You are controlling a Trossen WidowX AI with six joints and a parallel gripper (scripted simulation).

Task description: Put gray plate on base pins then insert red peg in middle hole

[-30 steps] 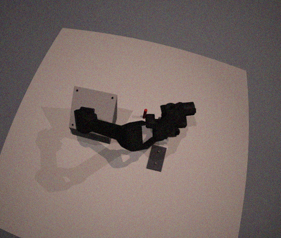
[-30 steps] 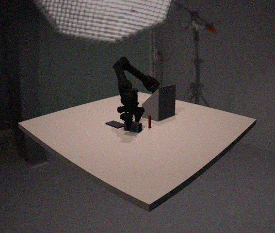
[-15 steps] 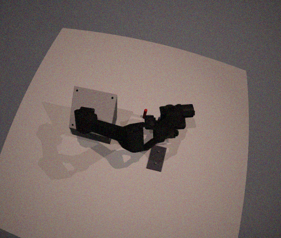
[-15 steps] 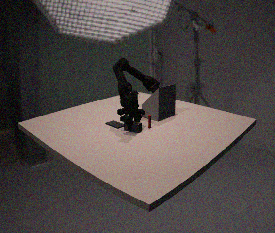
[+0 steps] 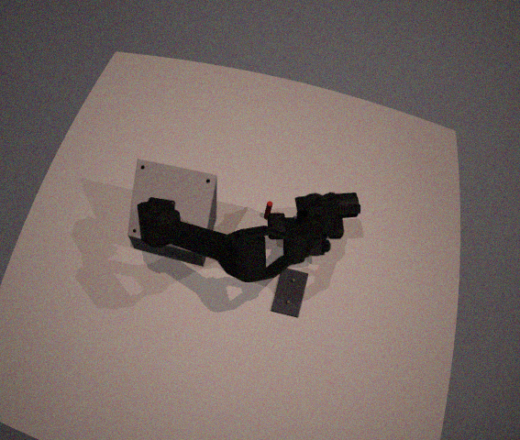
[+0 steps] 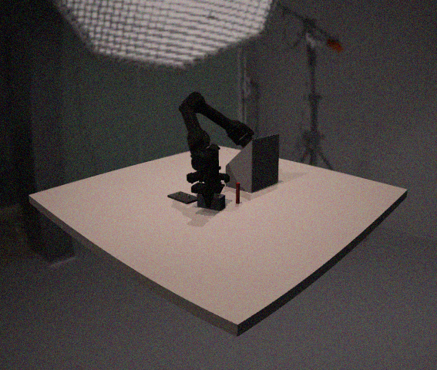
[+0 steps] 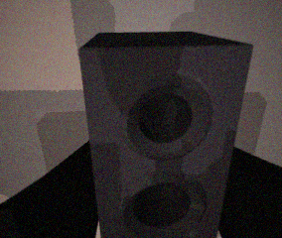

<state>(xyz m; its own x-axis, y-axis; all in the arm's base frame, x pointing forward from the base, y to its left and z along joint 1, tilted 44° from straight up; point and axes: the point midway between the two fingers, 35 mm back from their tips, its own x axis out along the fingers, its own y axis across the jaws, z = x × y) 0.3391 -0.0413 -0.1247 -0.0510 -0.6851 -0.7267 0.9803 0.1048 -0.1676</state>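
My gripper tip is now 150 mm to the left of the dark pin base and 10 mm past it. Round my gripper tip: gray plate 30 mm above; red peg 100 mm behind, 50 mm to the left, 30 mm above.
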